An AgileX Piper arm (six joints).
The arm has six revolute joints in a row. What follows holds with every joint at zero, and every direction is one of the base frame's.
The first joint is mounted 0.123 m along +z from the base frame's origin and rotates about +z.
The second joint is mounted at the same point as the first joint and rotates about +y.
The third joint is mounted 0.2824 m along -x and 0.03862 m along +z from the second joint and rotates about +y.
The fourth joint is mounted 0.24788 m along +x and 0.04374 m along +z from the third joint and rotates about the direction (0.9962, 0, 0.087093).
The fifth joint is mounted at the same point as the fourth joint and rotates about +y.
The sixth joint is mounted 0.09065 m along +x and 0.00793 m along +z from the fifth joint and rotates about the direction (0.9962, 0, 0.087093).
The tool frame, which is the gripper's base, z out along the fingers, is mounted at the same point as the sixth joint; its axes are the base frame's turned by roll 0, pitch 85.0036 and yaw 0 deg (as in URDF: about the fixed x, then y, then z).
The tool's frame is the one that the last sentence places.
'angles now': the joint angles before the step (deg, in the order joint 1, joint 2, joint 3, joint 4, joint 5, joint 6). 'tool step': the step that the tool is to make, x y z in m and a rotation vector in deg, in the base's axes. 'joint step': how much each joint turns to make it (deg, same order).
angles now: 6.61 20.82 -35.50 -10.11 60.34 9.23
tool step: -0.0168 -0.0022 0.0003 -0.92 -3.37 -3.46
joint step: -7.34 -4.82 0.36 2.76 0.52 -4.74
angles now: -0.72 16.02 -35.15 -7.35 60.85 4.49
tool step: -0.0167 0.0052 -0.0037 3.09 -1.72 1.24
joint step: -0.50 -4.70 0.35 3.80 2.66 -0.49
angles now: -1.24 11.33 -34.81 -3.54 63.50 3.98
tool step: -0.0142 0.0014 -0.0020 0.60 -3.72 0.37
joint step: -0.01 -4.62 0.38 0.78 0.53 -0.01
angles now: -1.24 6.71 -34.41 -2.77 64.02 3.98
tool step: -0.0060 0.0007 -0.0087 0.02 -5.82 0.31
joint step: -0.02 -4.84 2.88 0.31 -3.86 -0.02
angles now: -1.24 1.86 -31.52 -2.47 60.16 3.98
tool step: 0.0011 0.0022 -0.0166 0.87 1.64 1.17
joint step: 0.02 -1.97 3.29 1.62 0.32 -0.57
